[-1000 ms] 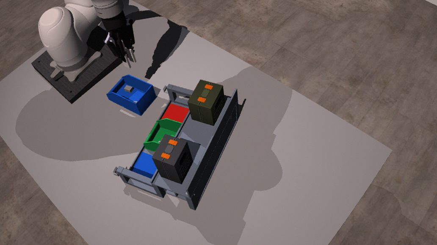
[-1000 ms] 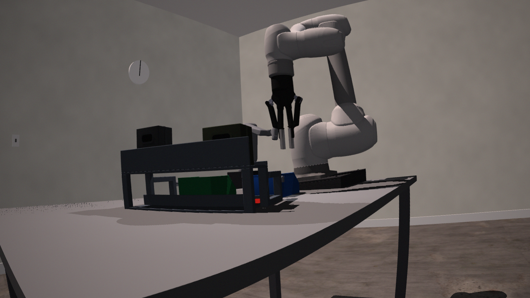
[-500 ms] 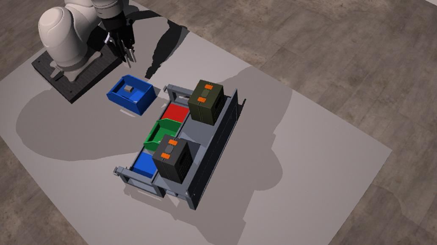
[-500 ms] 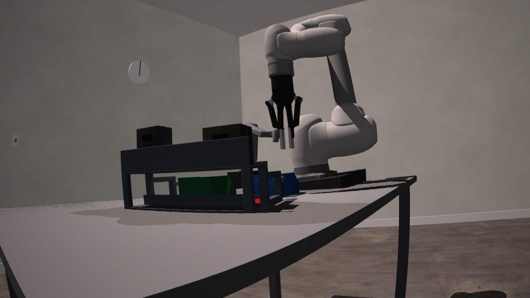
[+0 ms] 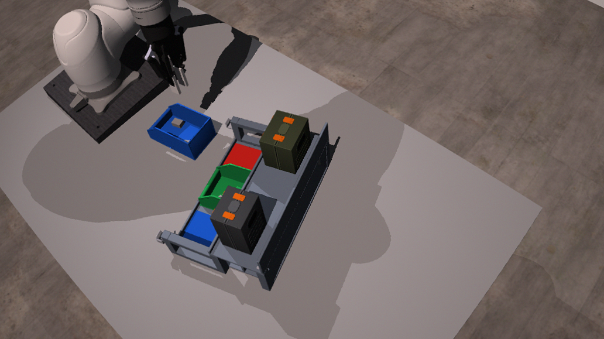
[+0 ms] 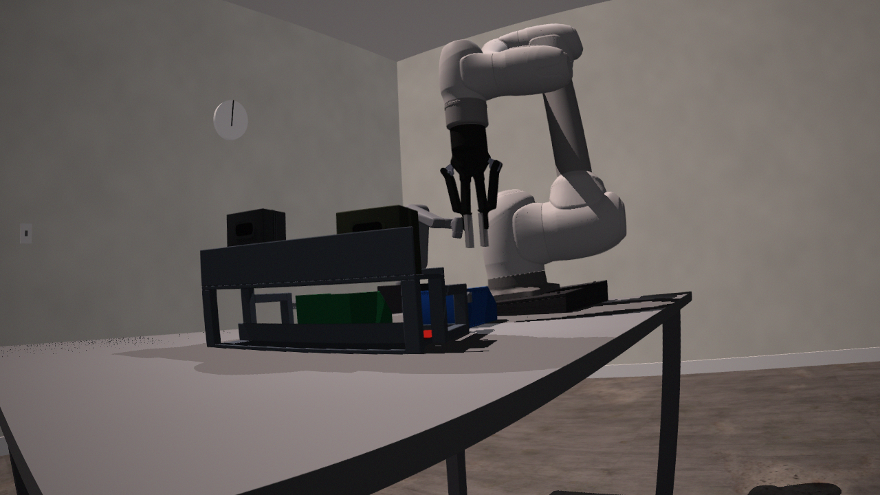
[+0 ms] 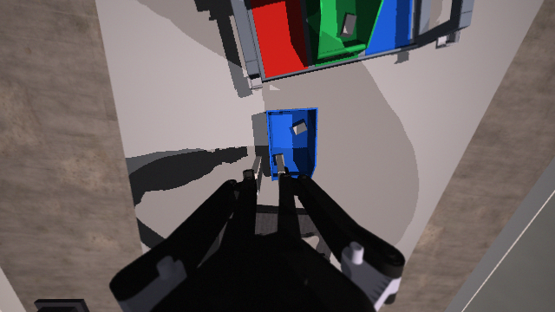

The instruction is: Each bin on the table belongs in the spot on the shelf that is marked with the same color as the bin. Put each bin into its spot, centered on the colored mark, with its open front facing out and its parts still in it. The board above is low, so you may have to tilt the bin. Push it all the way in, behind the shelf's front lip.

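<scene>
Right now the blue bin is 50 mm to the right of my hand and 150 mm below it. Also, from my hand: olive case 340 mm ahead, 20 mm to the left, 40 mm below; black case 400 mm ahead, 200 mm to the right, 20 mm below; green bin 280 mm ahead, 110 mm to the right, 140 mm below.
</scene>
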